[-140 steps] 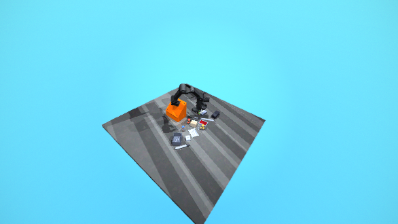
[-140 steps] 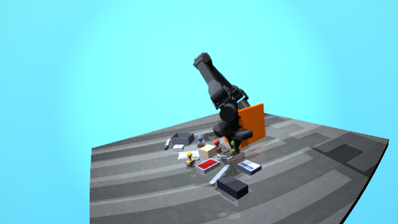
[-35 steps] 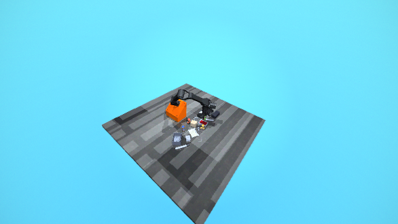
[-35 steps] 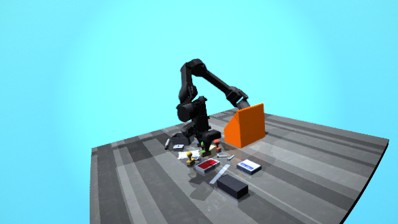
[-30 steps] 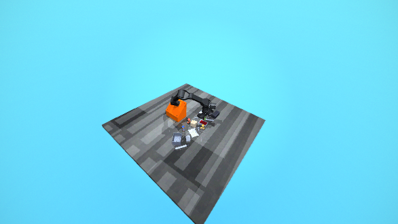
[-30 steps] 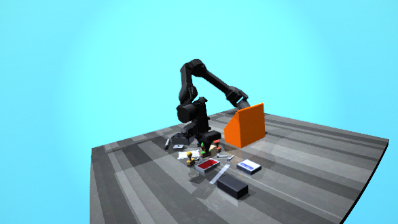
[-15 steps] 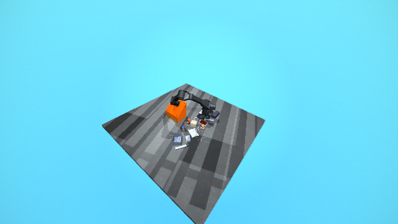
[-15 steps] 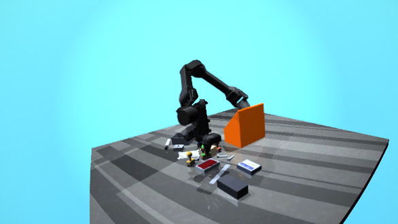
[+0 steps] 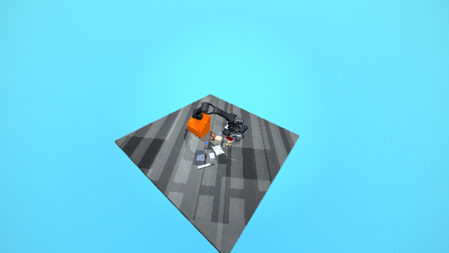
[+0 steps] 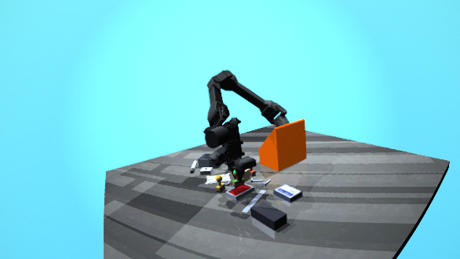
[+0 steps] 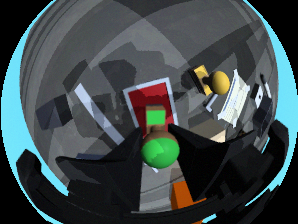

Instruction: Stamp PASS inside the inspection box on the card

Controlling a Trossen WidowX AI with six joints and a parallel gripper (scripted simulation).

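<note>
My gripper tip is 5 cm above the red ink pad. The rest, counted from my gripper tip: green-knobbed PASS stamp (right at my gripper tip); then grey strip (8 cm to the left, 6 cm below); then yellow-brown knobbed stamp (3 cm ahead, 8 cm to the right, 4 cm below).
</note>
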